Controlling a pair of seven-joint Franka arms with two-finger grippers.
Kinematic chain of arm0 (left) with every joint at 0, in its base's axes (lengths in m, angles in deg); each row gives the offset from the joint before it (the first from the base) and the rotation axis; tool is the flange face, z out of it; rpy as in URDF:
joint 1: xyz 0 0 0.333 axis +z
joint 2: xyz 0 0 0 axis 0.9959 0.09 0
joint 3: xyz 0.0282 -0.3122 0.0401 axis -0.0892 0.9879 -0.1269
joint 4: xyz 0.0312 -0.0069 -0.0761 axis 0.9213 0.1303 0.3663
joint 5: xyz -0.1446 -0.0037 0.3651 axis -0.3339 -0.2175 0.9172
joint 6: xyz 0 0 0 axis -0.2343 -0.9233 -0.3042
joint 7: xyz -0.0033 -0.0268 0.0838 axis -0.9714 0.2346 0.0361
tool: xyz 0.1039 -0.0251 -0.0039 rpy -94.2 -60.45 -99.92
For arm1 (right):
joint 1: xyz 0 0 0.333 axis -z
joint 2: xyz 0 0 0 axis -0.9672 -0.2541 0
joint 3: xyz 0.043 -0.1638 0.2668 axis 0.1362 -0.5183 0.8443
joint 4: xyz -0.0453 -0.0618 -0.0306 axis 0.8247 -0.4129 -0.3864
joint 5: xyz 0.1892 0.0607 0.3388 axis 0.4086 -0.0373 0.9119
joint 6: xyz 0 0 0 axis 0.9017 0.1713 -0.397
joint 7: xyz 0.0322 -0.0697 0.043 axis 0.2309 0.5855 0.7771
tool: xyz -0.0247 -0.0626 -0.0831 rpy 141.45 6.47 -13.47
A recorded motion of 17 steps. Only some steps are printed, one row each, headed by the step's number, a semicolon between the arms.
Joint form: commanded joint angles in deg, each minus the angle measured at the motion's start. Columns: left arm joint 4, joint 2, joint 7, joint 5, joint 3, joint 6, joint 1; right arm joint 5, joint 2, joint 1, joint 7, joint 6, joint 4, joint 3.
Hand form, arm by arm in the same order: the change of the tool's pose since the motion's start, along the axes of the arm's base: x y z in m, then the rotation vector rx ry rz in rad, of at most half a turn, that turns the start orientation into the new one. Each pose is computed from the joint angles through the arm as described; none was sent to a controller.
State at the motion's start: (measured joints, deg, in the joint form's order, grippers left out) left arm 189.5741 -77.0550 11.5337 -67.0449 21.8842 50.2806 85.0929; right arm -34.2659 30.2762 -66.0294 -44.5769 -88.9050 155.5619 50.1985
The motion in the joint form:
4: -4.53 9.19 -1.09 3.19 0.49 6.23 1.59; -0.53 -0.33 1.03 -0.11 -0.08 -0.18 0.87
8: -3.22 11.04 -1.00 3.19 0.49 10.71 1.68; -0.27 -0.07 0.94 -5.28 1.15 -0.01 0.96
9: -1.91 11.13 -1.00 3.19 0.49 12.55 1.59; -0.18 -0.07 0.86 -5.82 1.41 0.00 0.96
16: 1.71 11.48 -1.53 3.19 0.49 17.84 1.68; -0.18 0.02 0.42 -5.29 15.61 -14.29 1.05
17: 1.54 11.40 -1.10 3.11 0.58 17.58 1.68; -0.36 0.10 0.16 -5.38 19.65 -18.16 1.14
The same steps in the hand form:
4: 0.0377 0.0144 -0.0490 0.0454 -0.0275 -0.0282; 0.0011 -0.0020 -0.0016 -0.0063 0.0017 0.0006
8: 0.0394 0.0155 -0.0716 0.0462 -0.0505 -0.0239; -0.0020 0.0002 -0.0024 0.0013 0.0211 -0.0890
9: 0.0360 0.0145 -0.0795 0.0466 -0.0582 -0.0251; -0.0024 0.0010 -0.0029 0.0030 0.0258 -0.0979
16: 0.0256 0.0152 -0.1015 0.0482 -0.0814 -0.0316; 0.0250 0.0035 0.0920 0.0022 0.0227 -0.0801
17: 0.0262 0.0143 -0.0998 0.0464 -0.0811 -0.0246; 0.0279 0.0064 0.1189 -0.0010 0.0244 -0.0749

